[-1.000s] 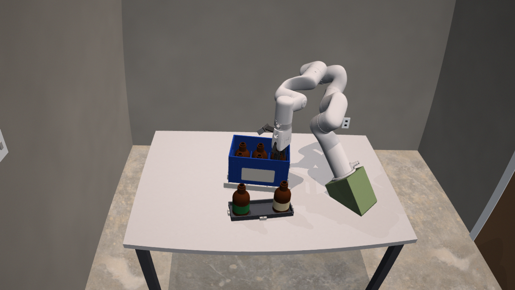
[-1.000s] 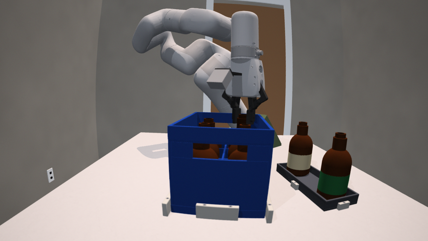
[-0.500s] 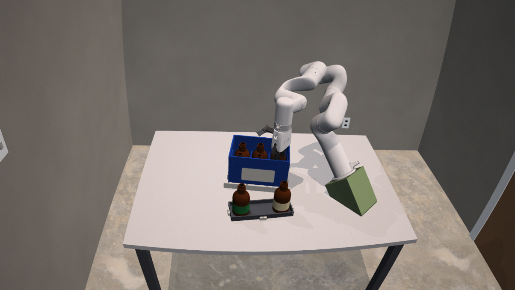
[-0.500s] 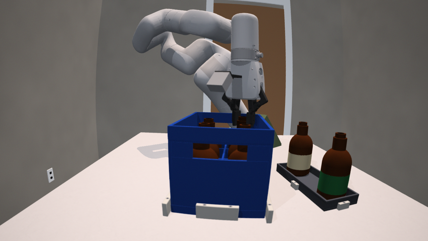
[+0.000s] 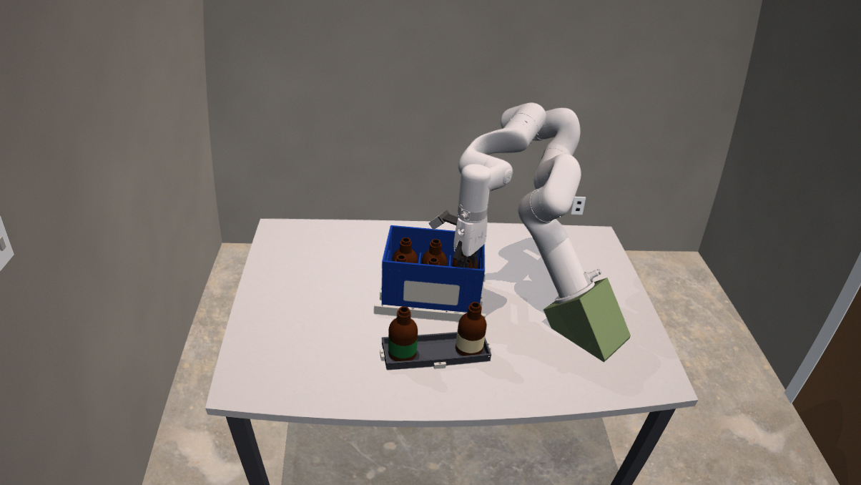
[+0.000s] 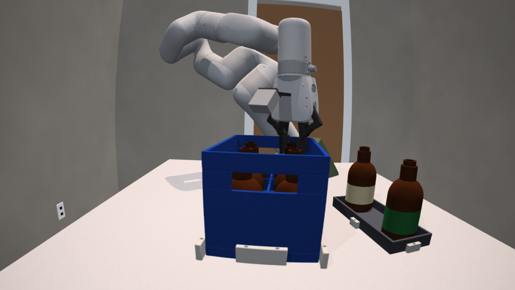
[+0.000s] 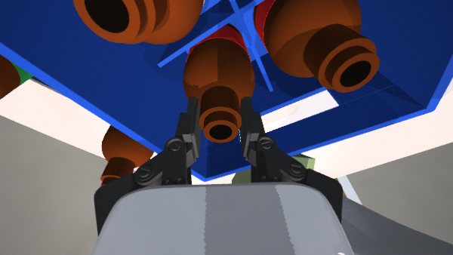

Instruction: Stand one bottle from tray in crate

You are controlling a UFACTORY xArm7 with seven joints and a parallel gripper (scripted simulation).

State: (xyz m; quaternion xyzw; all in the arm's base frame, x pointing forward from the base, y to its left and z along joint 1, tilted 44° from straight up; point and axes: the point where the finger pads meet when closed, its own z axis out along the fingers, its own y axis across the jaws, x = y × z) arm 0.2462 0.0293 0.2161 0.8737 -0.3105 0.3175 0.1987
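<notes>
Now: the red-labelled bottle 7 cm below my hand. Round my hand: blue crate (7 cm ahead, 7 cm to the right, 8 cm below); dark tray (12 cm ahead, 17 cm to the left, 15 cm below).
</notes>
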